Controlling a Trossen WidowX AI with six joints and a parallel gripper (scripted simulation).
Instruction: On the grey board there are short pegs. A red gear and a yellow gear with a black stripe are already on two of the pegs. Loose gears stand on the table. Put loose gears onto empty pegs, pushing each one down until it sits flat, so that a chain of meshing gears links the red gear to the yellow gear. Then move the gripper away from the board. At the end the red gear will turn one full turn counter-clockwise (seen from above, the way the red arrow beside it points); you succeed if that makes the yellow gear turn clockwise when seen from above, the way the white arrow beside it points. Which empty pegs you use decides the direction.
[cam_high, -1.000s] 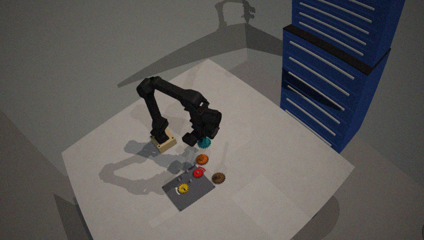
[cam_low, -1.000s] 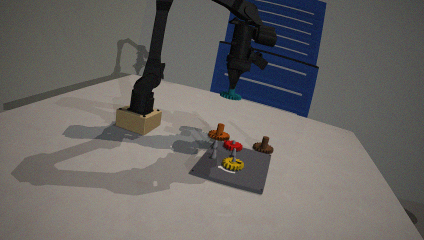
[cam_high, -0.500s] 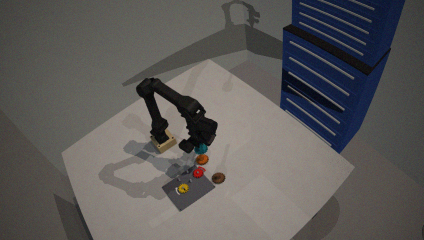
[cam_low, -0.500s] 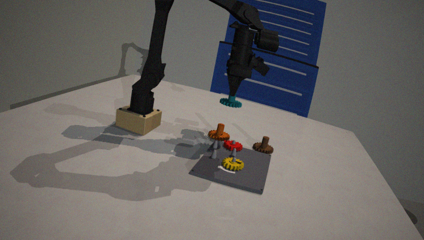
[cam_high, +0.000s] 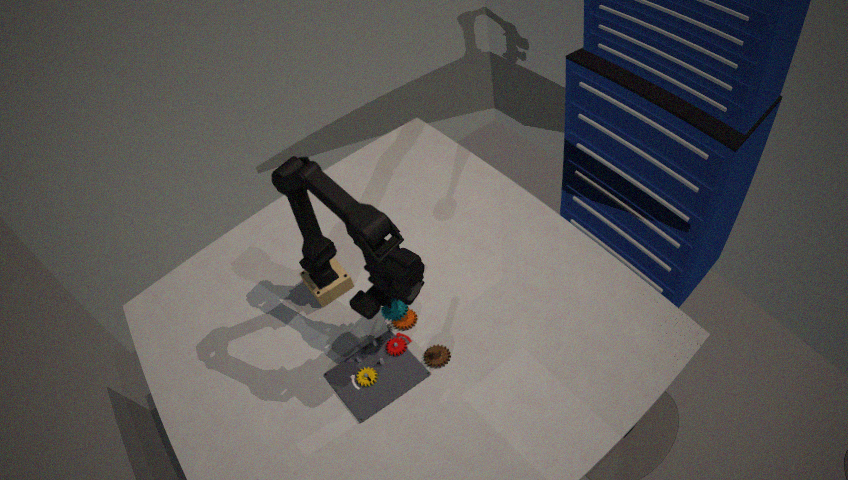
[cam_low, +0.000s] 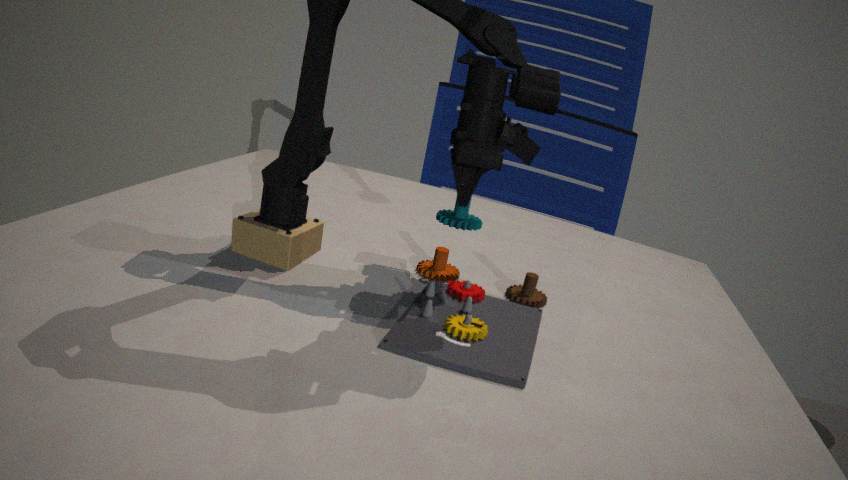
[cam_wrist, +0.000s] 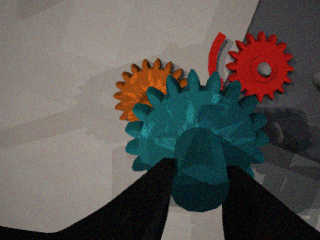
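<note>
My gripper tip is now 11 cm above the red gear, 4 cm to the left of it and 4 cm short of it. From my gripper tip the other things lie so: teal gear: 1 cm below; then orange gear: 11 cm below, 3 cm to the left, 2 cm behind; then red arrow: 11 cm below, 3 cm ahead, 1 cm to the right.
</note>
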